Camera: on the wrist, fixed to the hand. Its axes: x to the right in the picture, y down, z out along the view.
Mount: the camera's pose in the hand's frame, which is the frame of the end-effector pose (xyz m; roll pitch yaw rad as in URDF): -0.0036 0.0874 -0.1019 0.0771 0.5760 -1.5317
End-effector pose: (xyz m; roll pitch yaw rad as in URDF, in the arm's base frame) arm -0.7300 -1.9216 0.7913 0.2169 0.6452 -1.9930
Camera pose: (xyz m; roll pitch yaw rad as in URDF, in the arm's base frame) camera -0.6111 -1.9187 0.7290 -0.7487 0.6296 2.1987
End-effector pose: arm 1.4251 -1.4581 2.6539 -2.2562 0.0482 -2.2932
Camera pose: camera 1.3269 -1.3665 2.6509 -2.4472 -1.4350 -1.3602
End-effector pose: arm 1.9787 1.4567 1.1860 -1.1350 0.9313 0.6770
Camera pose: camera 1.9353 1.3507 1.1159 -0.9579 -0.2941 -0.4106
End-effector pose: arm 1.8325 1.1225 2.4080 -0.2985 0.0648 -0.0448
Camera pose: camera 1.8233 1.1765 2.2854 -0.0022 0.2793 -1.6000
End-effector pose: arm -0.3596 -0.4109 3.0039 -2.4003 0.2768 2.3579
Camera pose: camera -0.2662 -0.3158 3.0204 -2.1857 -1.1727 3.0600
